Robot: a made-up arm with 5 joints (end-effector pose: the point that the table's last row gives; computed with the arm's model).
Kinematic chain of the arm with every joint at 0, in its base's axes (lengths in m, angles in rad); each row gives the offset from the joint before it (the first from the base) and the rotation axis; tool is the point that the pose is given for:
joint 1: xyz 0 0 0.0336 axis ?
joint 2: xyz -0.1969 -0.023 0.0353 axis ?
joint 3: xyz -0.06 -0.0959 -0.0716 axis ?
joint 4: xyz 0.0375 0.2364 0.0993 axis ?
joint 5: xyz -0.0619 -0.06 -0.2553 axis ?
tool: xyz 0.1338 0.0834 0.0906
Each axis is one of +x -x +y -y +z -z.
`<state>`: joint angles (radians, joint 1 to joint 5).
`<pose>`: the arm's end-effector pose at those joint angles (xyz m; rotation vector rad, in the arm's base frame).
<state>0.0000 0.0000 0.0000 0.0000 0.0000</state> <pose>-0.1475 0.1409 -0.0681 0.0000 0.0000 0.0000</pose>
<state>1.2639 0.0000 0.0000 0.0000 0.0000</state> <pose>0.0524 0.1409 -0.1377 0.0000 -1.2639 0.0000</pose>
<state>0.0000 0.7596 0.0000 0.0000 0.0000</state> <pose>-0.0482 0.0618 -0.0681 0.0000 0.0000 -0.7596</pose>
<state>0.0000 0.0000 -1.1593 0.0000 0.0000</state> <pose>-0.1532 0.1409 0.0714 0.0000 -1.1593 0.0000</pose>
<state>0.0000 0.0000 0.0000 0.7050 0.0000</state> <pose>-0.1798 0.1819 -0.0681 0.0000 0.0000 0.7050</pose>
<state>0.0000 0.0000 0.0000 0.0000 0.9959</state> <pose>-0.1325 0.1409 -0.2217 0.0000 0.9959 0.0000</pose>
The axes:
joint 1: -y
joint 2: -z
joint 3: +y
joint 4: +z
joint 5: +y

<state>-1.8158 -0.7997 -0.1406 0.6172 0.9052</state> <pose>-0.1455 0.1732 0.3823 0.8025 2.0016 1.5989</pose>
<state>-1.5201 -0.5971 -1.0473 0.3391 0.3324</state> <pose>-0.0021 0.1924 0.2587 0.5706 0.6711 0.6040</pose>
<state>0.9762 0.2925 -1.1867 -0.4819 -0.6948</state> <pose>-0.1033 0.1525 -0.1295 0.2842 -2.7833 -0.8932</pose>
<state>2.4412 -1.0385 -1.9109 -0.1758 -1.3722</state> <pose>0.3539 0.0482 -0.1206 -0.5949 0.5865 -0.9524</pose>
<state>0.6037 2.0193 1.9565 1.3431 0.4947</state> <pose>0.1004 0.0553 0.0809 1.9169 -0.2875 0.6527</pose>
